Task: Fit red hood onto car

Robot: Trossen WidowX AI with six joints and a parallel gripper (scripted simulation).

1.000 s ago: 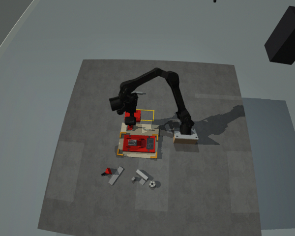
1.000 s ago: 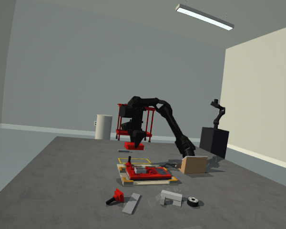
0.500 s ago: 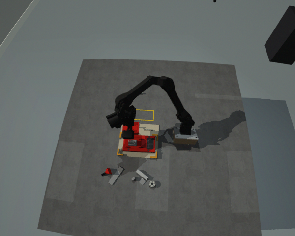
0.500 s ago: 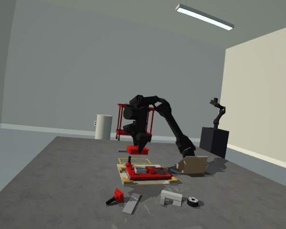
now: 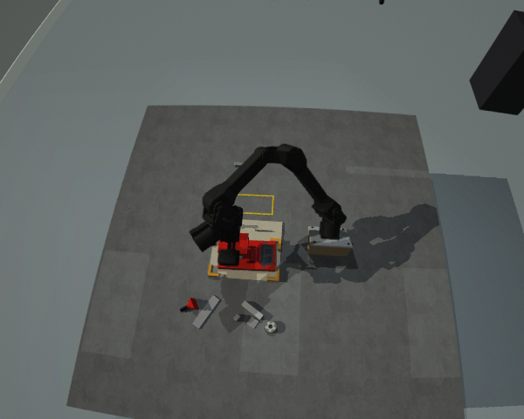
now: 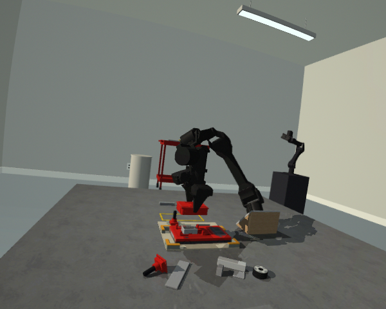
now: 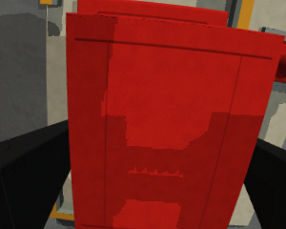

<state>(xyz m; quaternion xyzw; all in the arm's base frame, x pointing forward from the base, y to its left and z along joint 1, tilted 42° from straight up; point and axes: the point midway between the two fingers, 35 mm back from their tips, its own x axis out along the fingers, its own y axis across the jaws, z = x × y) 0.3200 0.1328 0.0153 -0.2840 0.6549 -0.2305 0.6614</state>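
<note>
The grey engine block lies 10 mm to the left of my gripper tip and 80 mm below it. From my gripper tip the other things lie so: red hood 10 mm above.
</note>
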